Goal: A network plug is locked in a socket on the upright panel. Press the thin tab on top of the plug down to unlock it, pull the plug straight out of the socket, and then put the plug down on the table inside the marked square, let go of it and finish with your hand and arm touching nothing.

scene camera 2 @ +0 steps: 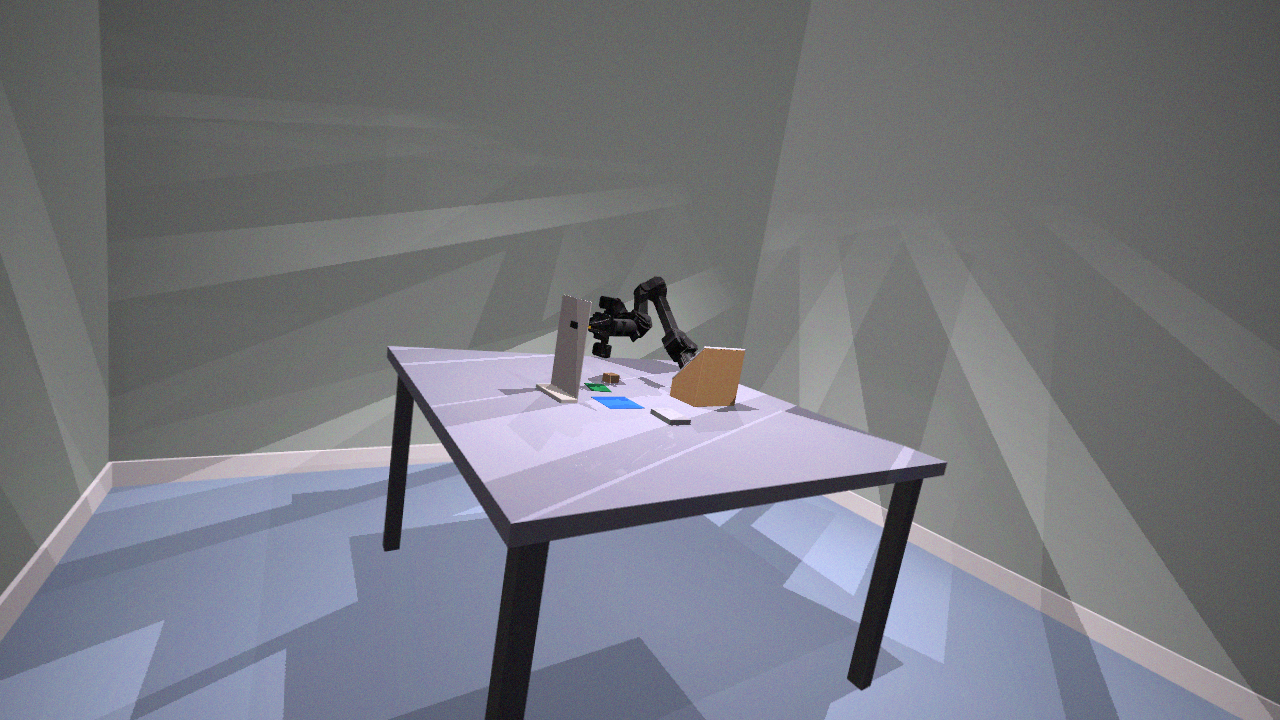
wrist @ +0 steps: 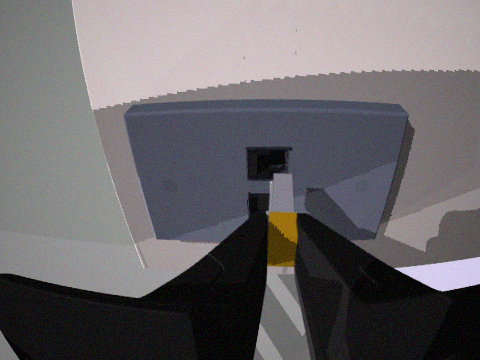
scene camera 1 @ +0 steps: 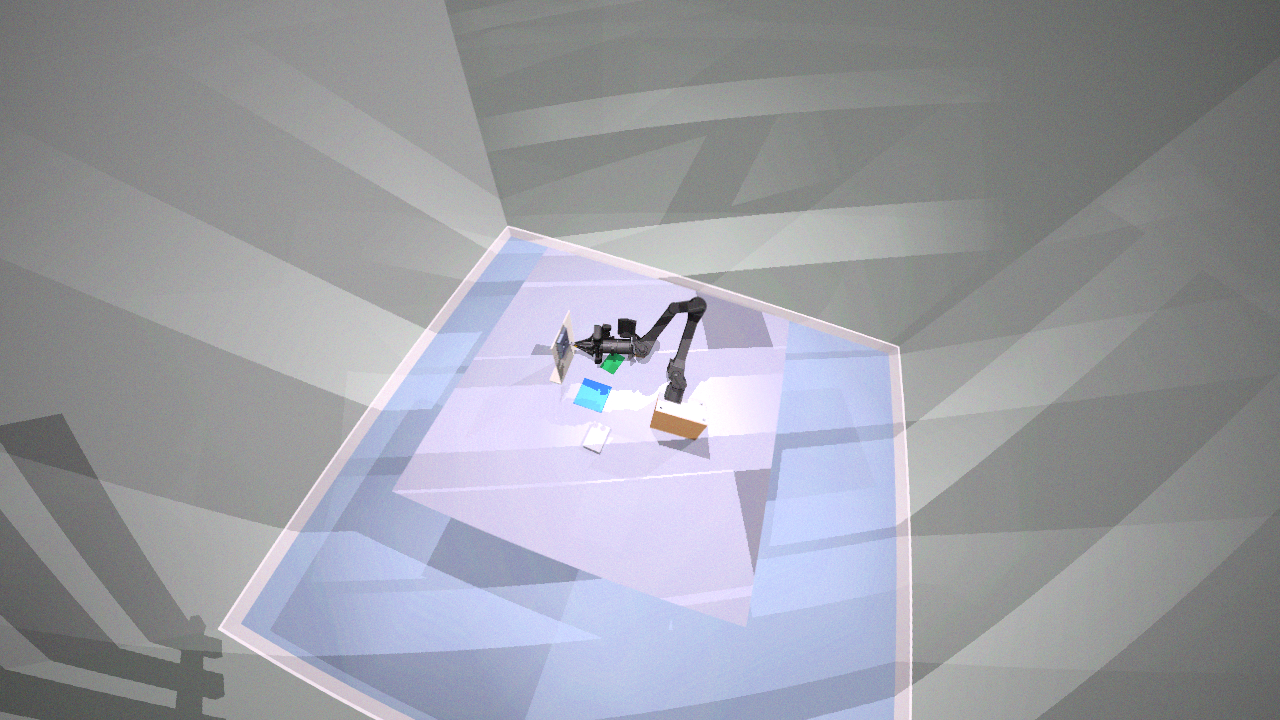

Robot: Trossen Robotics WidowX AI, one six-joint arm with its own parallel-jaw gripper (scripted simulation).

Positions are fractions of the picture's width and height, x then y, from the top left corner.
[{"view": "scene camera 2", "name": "upright panel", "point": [0.45,0.44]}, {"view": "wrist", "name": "gripper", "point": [0.58,0.63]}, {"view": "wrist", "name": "network plug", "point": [0.59,0.65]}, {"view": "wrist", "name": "upright panel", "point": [0.41,0.32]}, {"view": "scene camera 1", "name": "upright panel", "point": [0.44,0.49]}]
